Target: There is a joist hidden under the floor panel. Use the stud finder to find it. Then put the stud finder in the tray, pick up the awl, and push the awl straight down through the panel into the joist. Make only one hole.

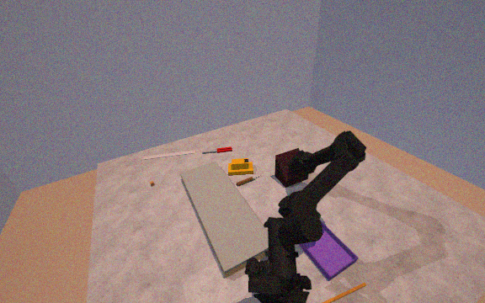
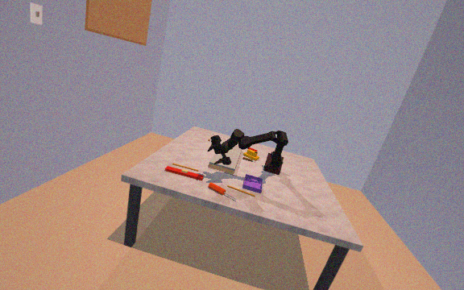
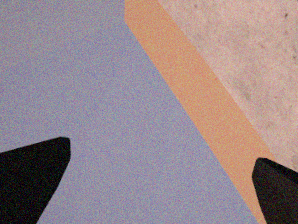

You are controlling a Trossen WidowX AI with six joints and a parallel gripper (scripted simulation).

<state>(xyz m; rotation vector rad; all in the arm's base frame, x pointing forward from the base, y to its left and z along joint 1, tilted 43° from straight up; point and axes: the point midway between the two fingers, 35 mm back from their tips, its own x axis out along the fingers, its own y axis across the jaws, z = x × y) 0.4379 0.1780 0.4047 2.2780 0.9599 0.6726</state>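
My gripper tip is 33 cm past the yellow stud finder, 62 cm to the left of it and 12 cm above it. Round my gripper tip: purple tray: 30 cm behind, 12 cm to the right, 15 cm below; awl: 31 cm behind, 54 cm to the right, 16 cm below; red level: 14 cm ahead, 5 cm to the right, 15 cm below.
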